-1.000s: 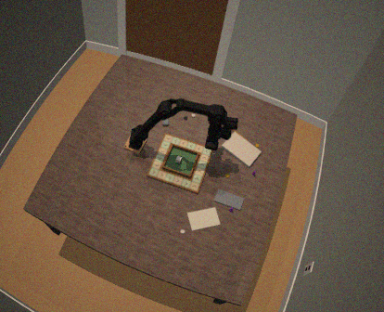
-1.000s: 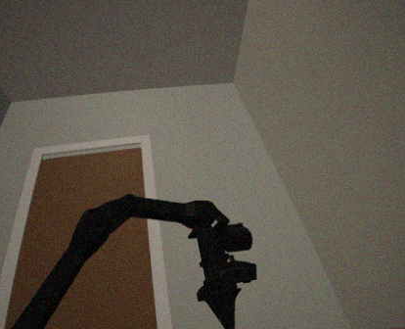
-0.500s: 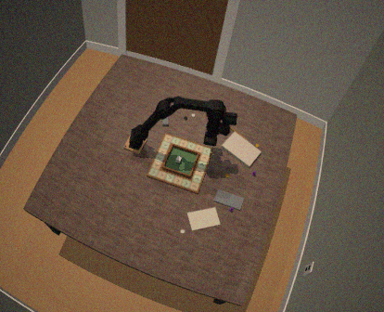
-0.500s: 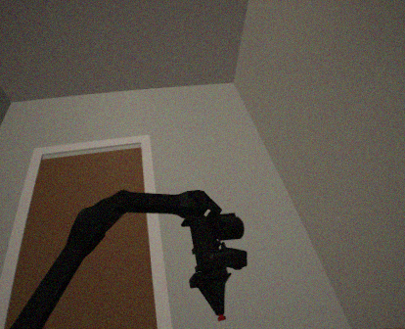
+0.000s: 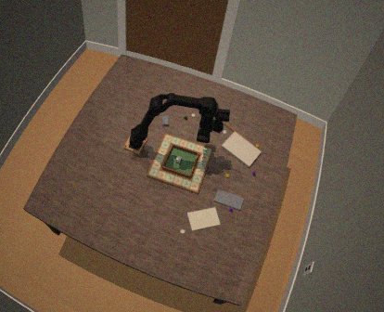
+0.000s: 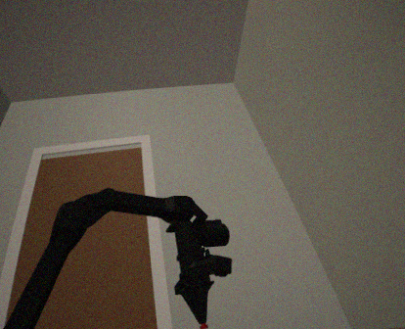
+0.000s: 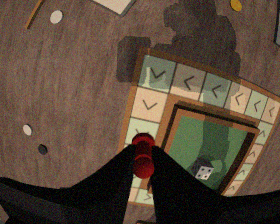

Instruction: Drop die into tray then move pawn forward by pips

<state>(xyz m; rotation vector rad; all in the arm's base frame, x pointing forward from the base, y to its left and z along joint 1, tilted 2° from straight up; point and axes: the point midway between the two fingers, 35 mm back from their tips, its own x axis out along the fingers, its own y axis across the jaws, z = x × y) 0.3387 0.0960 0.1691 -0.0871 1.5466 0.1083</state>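
My gripper tip is 120 mm to the left of the white die, 110 mm above it and 90 mm past it. Round my gripper tip: red pawn 10 mm above; then grey card 250 mm to the right, 230 mm ahead, 130 mm below; then small grey block 240 mm behind, 130 mm below, 110 mm to the left.
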